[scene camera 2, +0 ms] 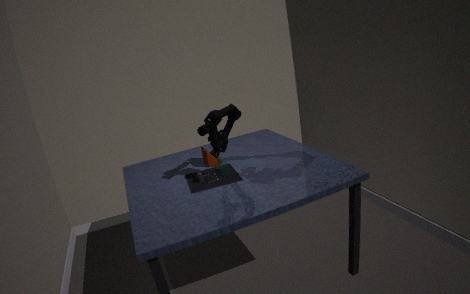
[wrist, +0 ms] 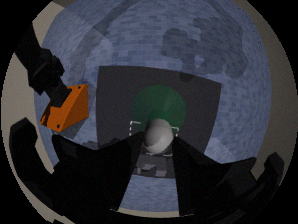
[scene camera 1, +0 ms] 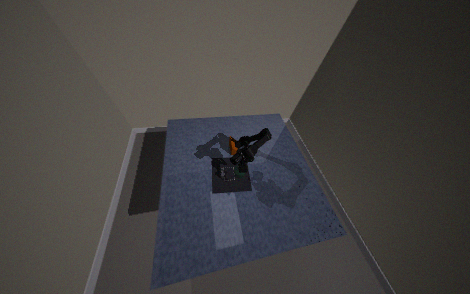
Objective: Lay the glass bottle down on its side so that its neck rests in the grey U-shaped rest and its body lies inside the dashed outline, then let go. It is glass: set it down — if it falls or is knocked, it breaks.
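Observation:
Gripper (wrist: 158,138). Glass bottle (wrist: 158,111). Dark mat (scene camera 1: 219,185), also (scene camera 2: 211,181).

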